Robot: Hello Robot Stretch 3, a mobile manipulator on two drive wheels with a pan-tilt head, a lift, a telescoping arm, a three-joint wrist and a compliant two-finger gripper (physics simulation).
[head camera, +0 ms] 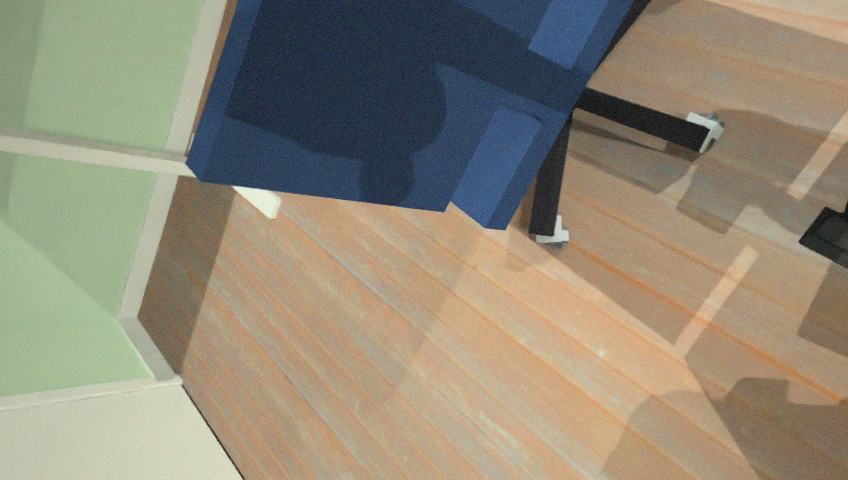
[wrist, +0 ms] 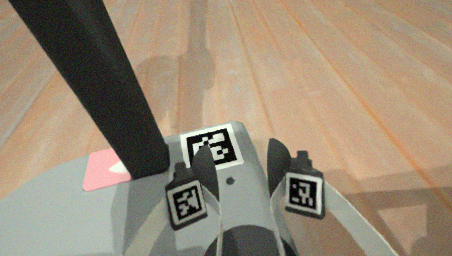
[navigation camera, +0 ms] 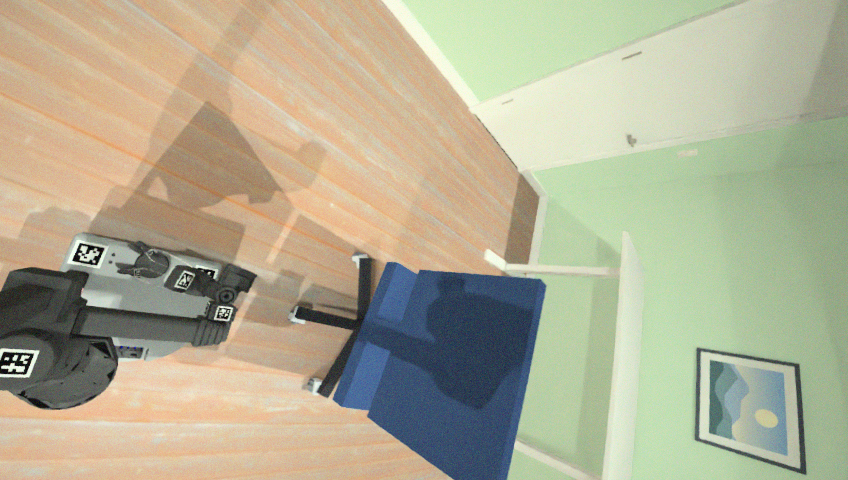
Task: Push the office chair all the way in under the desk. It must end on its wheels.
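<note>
The blue office chair stands upright in front of the white desk. Its black base legs with light casters reach out on the robot's side and rest on the floor. The large blue panel hides much of the chair and part of the desk's legs. How far the chair is under the desktop cannot be told. My gripper is partly open and empty, folded over the robot's own base, apart from the chair.
A white desk foot stands beside the chair. The green wall is behind the desk, with a framed picture. A white door is at the side. The robot's base has floor between it and the chair.
</note>
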